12 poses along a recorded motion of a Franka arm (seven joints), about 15 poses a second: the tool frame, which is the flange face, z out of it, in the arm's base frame.
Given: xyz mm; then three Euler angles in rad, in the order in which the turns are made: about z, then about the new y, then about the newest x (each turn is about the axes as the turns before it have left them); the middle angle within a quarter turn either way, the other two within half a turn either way.
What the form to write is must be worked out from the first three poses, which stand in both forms.
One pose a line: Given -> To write
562.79 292.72 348.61 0.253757 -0.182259 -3.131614 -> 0.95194 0.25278 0.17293 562.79; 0.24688 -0.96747 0.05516 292.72; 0.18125 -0.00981 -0.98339 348.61; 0 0 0 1
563.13 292.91 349.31 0.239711 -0.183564 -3.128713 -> 0.95509 0.23969 0.17424 563.13; 0.23343 -0.97077 0.05585 292.91; 0.18253 -0.01266 -0.98312 349.31; 0 0 0 1
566.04 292.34 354.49 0.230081 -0.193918 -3.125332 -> 0.95540 0.23108 0.18389 566.04; 0.22378 -0.97280 0.05977 292.34; 0.19270 -0.01596 -0.98113 354.49; 0 0 0 1
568.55 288.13 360.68 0.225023 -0.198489 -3.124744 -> 0.95565 0.22634 0.18843 568.55; 0.21875 -0.97391 0.06042 288.13; 0.19719 -0.01652 -0.98023 360.68; 0 0 0 1
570.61 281.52 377.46 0.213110 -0.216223 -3.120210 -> 0.95462 0.21594 0.20512 570.61; 0.20658 -0.97618 0.06626 281.52; 0.21454 -0.02088 -0.97649 377.46; 0 0 0 1
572.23 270.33 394.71 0.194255 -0.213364 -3.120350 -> 0.95894 0.19741 0.20362 572.23; 0.18866 -0.98010 0.06171 270.33; 0.21175 -0.02076 -0.97710 394.71; 0 0 0 1
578.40 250.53 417.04 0.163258 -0.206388 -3.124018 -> 0.96576 0.16606 0.19931 578.40; 0.15908 -0.98597 0.05064 250.53; 0.20493 -0.01720 -0.97863 417.04; 0 0 0 1
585.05 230.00 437.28 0.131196 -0.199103 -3.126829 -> 0.97182 0.13370 0.19414 585.05; 0.12824 -0.99092 0.04051 230.00; 0.19779 -0.01447 -0.98014 437.28; 0 0 0 1
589.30 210.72 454.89 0.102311 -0.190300 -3.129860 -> 0.97681 0.10433 0.18695 589.30; 0.10029 -0.99448 0.03099 210.72; 0.18915 -0.01152 -0.98188 454.89; 0 0 0 1
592.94 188.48 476.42 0.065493 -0.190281 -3.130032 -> 0.97985 0.06762 0.18796 592.94; 0.06426 -0.99765 0.02391 188.48; 0.18913 -0.01135 -0.98189 476.42; 0 0 0 1
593.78 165.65 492.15 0.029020 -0.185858 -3.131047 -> 0.98236 0.03096 0.18440 593.78; 0.02852 -0.99947 0.01590 165.65; 0.18479 -0.01036 -0.98272 492.15; 0 0 0 1
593.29 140.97 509.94 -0.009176 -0.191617 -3.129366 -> 0.98166 -0.00685 0.19054 593.29; -0.00901 -0.99990 0.01048 140.97; 0.19045 -0.01200 -0.98162 509.94; 0 0 0 1
